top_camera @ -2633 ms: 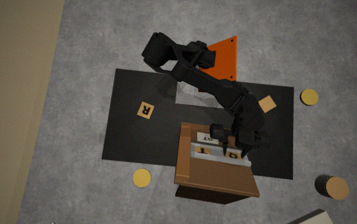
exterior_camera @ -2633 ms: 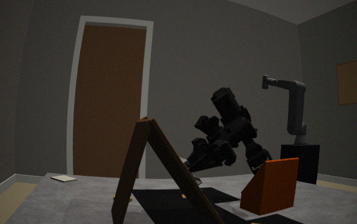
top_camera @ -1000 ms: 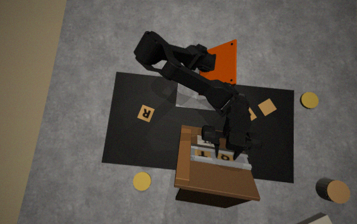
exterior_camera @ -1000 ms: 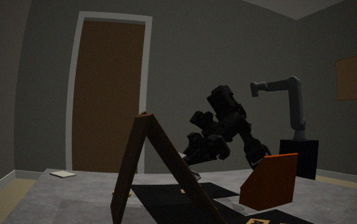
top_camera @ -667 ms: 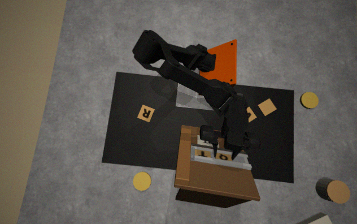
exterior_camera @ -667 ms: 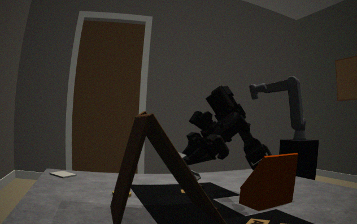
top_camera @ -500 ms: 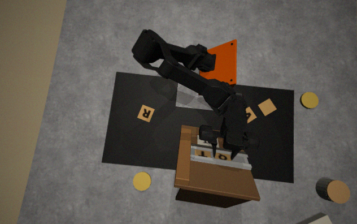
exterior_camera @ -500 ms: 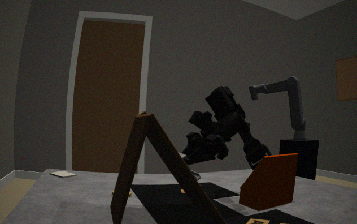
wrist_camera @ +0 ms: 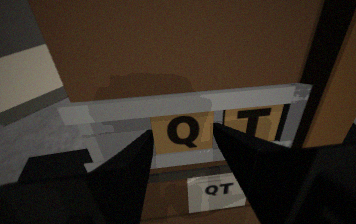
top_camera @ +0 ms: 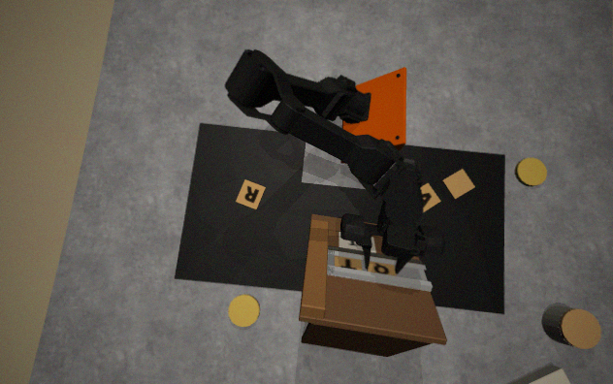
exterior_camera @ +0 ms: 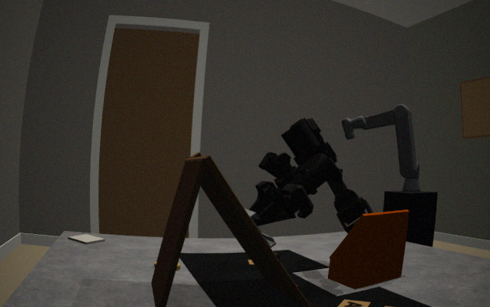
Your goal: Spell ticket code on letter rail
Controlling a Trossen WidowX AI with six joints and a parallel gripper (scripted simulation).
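My gripper tip is now right at the q tile. From my gripper tip the other things lie so: black mat: 160 mm behind, 70 mm to the right, 170 mm below; then white ticket: 50 mm behind, 40 mm to the right, 80 mm below.
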